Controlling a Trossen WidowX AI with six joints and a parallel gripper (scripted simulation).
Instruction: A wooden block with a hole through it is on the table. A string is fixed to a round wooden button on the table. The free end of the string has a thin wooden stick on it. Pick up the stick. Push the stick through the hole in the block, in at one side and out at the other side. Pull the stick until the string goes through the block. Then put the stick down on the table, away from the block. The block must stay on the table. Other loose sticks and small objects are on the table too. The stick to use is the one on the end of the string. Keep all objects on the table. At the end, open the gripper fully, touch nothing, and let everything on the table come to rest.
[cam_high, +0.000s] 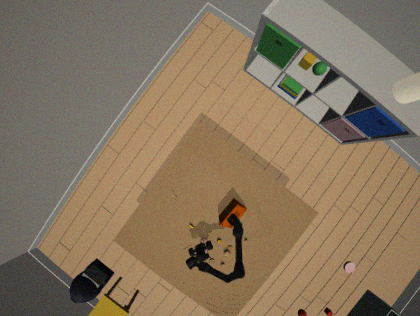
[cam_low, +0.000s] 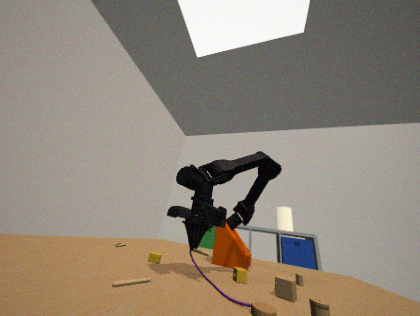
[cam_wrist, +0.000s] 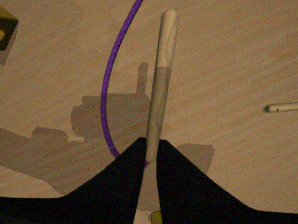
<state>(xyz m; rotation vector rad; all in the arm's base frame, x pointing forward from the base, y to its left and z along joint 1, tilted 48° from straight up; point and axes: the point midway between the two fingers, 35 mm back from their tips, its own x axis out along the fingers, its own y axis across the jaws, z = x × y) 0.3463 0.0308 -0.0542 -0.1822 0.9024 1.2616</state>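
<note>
Right now my gripper tip is 120 mm to the right of the yellow block, 90 mm past it and 50 mm above it. The rest, counted from my gripper tip: wooden block: 240 mm to the left, 50 mm behind, 40 mm below; then loose stick: 130 mm ahead, 60 mm below, 50 mm to the right.
</note>
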